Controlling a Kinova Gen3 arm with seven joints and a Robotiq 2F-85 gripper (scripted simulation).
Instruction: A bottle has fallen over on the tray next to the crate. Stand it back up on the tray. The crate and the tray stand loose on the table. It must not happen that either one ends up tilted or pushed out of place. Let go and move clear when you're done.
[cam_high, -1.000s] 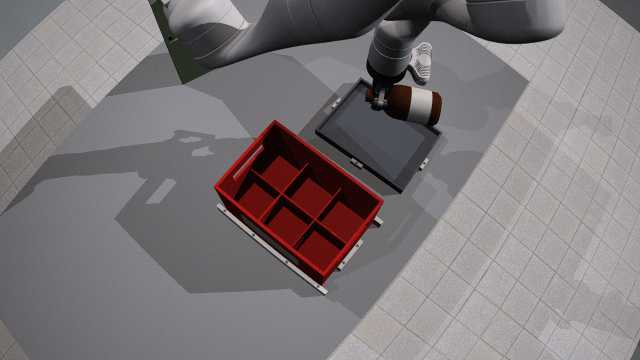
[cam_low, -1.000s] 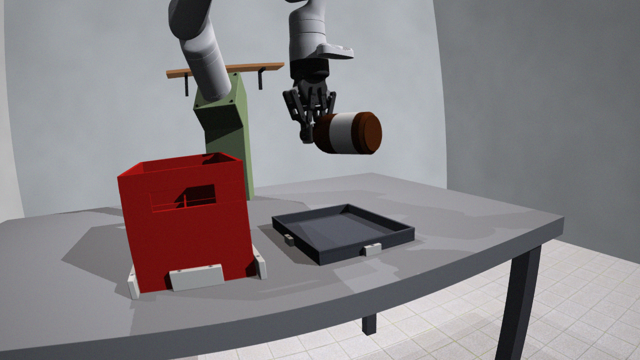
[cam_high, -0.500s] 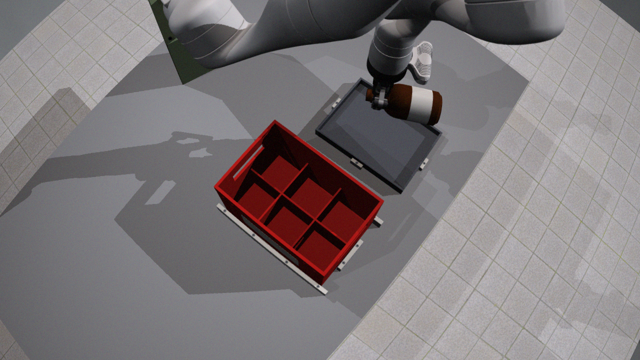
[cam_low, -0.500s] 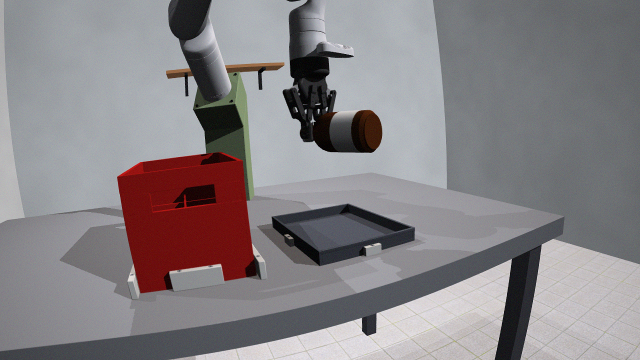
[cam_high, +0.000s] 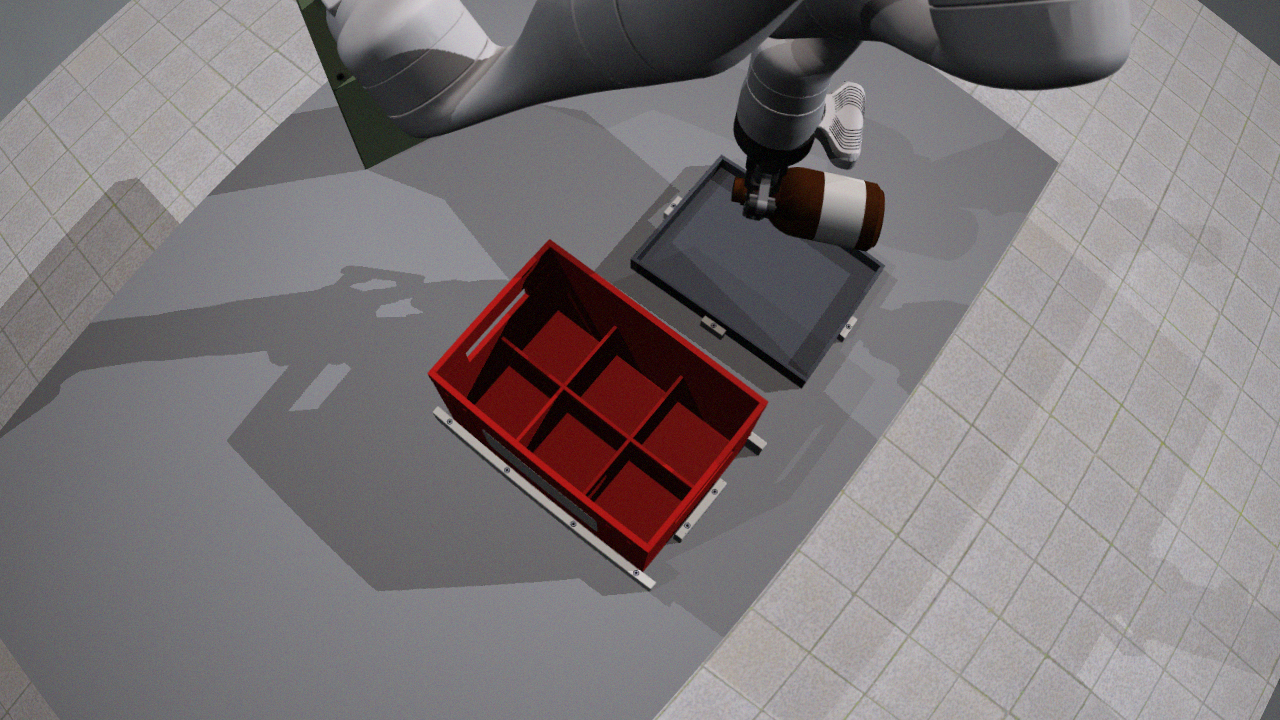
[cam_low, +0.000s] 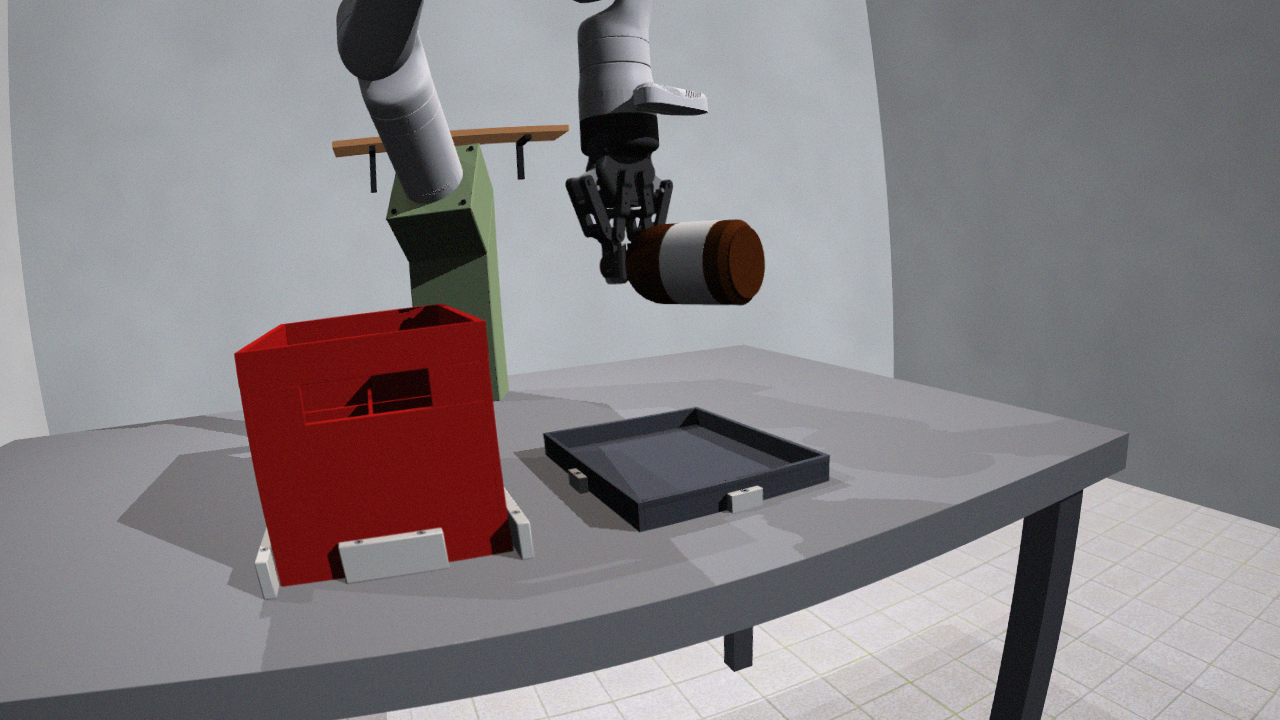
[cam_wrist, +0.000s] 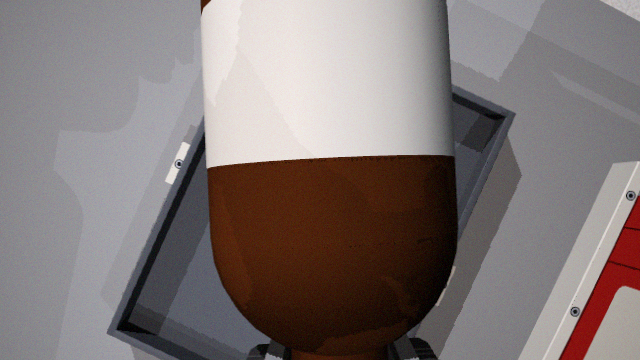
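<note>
The bottle lies 5 cm ahead of my hand and 2 cm to the left of it. Also, from my hand: red crate: 26 cm to the right, 12 cm below, 2 cm behind; tray: 19 cm below, 2 cm to the left, 2 cm ahead.
</note>
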